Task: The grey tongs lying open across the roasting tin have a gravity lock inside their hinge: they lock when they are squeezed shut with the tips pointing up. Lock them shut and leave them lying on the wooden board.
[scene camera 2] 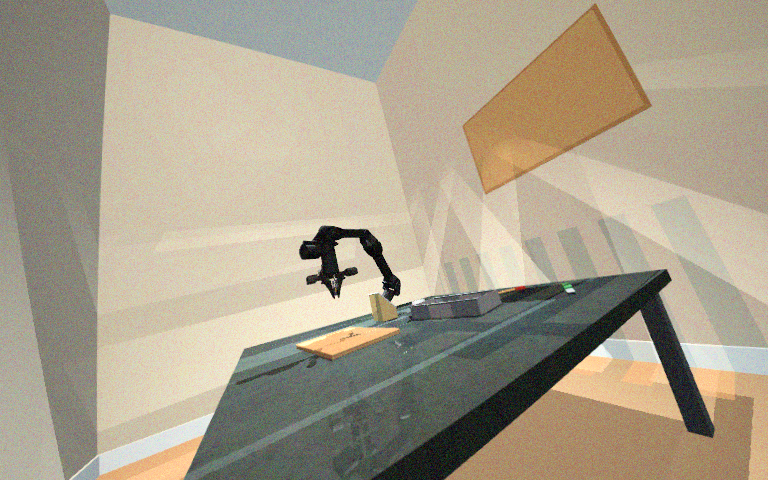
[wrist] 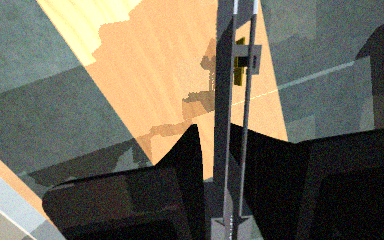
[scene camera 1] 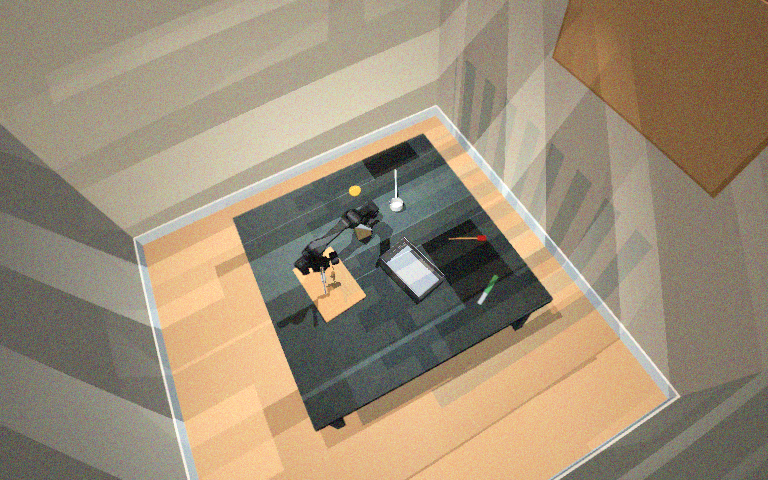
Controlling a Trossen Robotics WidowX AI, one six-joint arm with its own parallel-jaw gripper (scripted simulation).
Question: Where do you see a roasting tin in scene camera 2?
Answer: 477,303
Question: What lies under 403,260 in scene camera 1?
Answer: A roasting tin.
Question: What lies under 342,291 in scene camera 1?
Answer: A wooden board.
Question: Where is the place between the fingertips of the gripper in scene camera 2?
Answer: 336,298
